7 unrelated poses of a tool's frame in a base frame.
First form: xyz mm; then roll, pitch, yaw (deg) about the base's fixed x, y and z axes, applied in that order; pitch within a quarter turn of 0, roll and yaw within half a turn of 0.
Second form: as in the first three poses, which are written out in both.
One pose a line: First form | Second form
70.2, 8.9, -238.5, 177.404, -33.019, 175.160 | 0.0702, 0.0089, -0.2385, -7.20, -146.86, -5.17
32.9, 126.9, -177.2, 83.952, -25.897, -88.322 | 0.0329, 0.1269, -0.1772, 46.24, -75.44, -52.25
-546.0, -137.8, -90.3, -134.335, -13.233, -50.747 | -0.5460, -0.1378, -0.0903, -128.54, 53.45, -39.66
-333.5, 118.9, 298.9, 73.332, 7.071, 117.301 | -0.3335, 0.1189, 0.2989, 37.98, 75.82, 94.23
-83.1, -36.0, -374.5, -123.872, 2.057, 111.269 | -0.0831, -0.0360, -0.3745, -78.68, -112.73, 61.89
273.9, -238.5, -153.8, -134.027, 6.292, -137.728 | 0.2739, -0.2385, -0.1538, -50.22, 139.48, -55.70
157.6, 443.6, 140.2, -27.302, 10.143, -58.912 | 0.1576, 0.4436, 0.1402, -19.58, 22.95, -55.19
